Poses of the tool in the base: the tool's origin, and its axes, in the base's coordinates. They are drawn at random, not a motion.
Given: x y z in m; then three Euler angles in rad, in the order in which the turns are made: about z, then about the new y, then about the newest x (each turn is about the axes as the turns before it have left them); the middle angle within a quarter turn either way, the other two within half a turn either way.
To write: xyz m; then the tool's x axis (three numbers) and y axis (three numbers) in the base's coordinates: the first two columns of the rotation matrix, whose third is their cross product. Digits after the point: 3 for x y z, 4 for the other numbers.
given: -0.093 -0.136 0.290 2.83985 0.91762 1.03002
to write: -0.093 -0.136 0.290 -0.5803 0.1806 -0.7942 -0.8031 -0.2892 0.5210
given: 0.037 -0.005 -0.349 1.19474 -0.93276 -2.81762
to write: 0.037 -0.005 -0.349 0.2187 0.5540 0.8033 0.9756 -0.1103 -0.1896
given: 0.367 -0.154 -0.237 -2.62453 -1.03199 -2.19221
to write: 0.367 -0.154 -0.237 -0.4460 -0.2536 0.8583 -0.8944 0.1611 -0.4172
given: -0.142 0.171 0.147 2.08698 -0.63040 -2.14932
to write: -0.142 0.171 0.147 -0.3987 0.7025 0.5895 0.2320 0.6991 -0.6763
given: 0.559 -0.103 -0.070 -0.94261 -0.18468 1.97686
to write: 0.559 -0.103 -0.070 0.5777 -0.7953 0.1836 -0.4187 -0.0956 0.9031
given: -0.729 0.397 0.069 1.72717 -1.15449 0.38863
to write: -0.729 0.397 0.069 -0.0630 0.3995 0.9146 -0.8602 -0.4865 0.1532
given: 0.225 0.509 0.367 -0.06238 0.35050 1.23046
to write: 0.225 0.509 0.367 0.9374 -0.0585 -0.3434 0.3439 0.3130 0.8853
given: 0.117 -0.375 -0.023 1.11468 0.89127 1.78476
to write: 0.117 -0.375 -0.023 0.2768 0.5642 -0.7779 0.5254 0.5889 0.6141
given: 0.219 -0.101 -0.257 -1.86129 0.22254 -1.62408
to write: 0.219 -0.101 -0.257 -0.2794 -0.9345 -0.2207 0.0121 0.2264 -0.9740
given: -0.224 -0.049 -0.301 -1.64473 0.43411 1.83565
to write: -0.224 -0.049 -0.301 -0.0670 -0.9048 -0.4206 -0.2910 -0.3855 0.8756
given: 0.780 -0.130 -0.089 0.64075 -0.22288 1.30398
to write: 0.780 -0.130 -0.089 0.7818 0.5830 0.2210 -0.3285 0.0839 0.9408
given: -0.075 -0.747 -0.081 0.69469 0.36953 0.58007
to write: -0.075 -0.747 -0.081 0.7164 0.5969 -0.3612 -0.3834 0.7693 0.5111
